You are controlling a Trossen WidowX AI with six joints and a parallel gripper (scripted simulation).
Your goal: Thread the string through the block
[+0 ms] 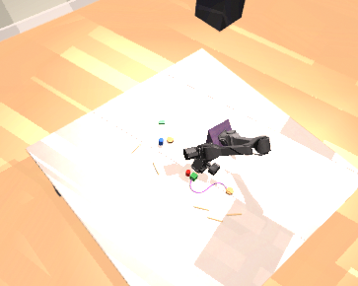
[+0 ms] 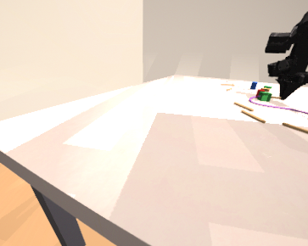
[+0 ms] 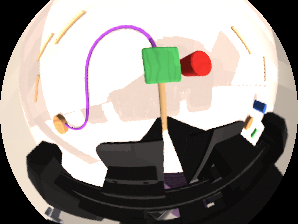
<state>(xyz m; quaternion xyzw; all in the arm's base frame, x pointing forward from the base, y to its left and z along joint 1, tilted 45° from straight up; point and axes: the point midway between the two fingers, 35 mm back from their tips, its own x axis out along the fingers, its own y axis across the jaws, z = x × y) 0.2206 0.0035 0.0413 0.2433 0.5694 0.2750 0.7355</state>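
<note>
Right now my gripper tip is 60 mm short of the green cube, 10 mm to the right of it and 10 mm below it. Also, from my gripper tip: round wooden button 190 mm to the left, 20 mm behind; thin wooden stick 40 mm ahead, 10 mm to the left, 10 mm above; red piece 70 mm ahead, 30 mm to the right, 10 mm above.
</note>
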